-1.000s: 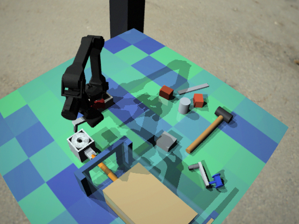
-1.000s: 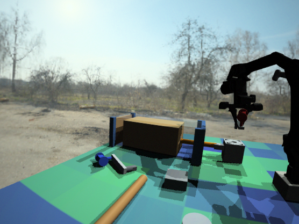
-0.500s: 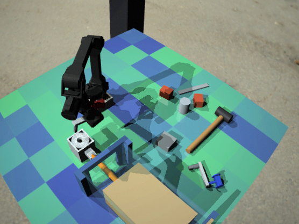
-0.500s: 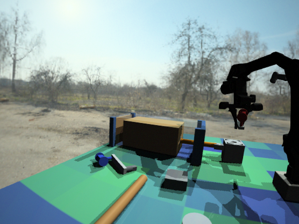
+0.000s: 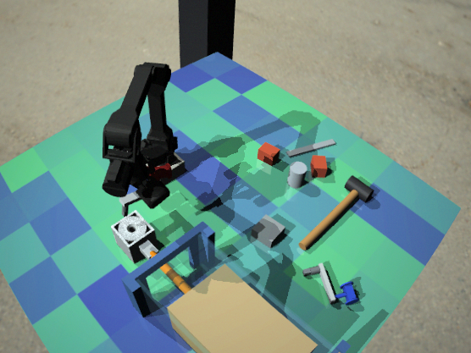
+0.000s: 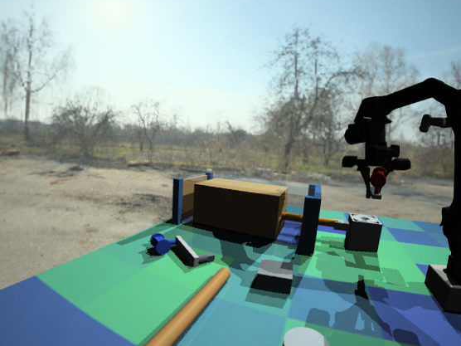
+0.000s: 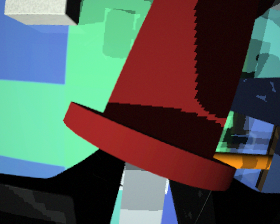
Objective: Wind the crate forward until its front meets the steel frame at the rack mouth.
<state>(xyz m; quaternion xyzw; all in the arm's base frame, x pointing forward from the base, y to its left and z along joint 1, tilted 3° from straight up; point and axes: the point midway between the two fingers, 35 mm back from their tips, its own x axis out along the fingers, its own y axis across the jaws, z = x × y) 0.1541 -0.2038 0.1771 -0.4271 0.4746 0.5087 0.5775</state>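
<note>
Now: gripper tip 1 cm short of the red knob, 4 cm to the right of it and 4 cm below it. The rest, counted from my gripper tip: grey winch (2 cm behind, 7 cm to the right, 15 cm below); then red-knobbed crank (2 cm above); then blue frame (15 cm ahead, 8 cm to the right, 8 cm below).
</note>
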